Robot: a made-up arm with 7 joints.
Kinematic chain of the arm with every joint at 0, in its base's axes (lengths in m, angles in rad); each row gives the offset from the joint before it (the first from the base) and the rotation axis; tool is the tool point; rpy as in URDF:
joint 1: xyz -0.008 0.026 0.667 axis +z
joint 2: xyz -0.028 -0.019 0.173 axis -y
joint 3: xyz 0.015 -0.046 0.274 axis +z
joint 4: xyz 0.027 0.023 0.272 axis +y
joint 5: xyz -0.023 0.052 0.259 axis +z
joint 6: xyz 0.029 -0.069 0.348 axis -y
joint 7: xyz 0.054 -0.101 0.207 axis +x
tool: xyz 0.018 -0.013 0.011 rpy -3.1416 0 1.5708
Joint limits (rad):
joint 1: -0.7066..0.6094
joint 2: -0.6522..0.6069
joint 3: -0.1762..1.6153
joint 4: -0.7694..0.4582
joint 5: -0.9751..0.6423
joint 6: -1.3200..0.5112
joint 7: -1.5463..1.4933
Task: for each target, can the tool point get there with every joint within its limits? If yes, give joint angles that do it. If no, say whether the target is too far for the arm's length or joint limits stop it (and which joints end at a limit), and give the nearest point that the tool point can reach.
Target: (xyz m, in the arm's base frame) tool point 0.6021 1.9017 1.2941
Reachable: no: too far | nearest point 0.5461 0.8973 1.5030 | short by 1.027 m
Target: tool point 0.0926 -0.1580 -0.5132
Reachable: no: joint limits stop it (at a limit: joint 1, joint 2, joint 4, joint 5, joint 6) | nearest point 0.7083 -0.6781 1.2446 | short by 1.934 m
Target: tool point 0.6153 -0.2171 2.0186
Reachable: yes | joints -0.5706 -0.4052 1.4613 0.3238 -0.7793 0.0037 0.1101
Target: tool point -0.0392 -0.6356 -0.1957
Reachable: no: joint limits stop it (at a limit: joint 1, joint 2, joint 3, joint 4, joint 6) | nearest point 0.6356 -0.7381 1.2625 | short by 1.610 m
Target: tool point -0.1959 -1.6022 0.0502
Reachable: no: too far | nearest point -0.5469 -0.9748 1.3873 | short by 1.518 m
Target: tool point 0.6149 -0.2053 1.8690
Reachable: yes | joints 0.0459 -0.3973 1.3415 -0.3904 -0.6032 -0.9892 -0.3128
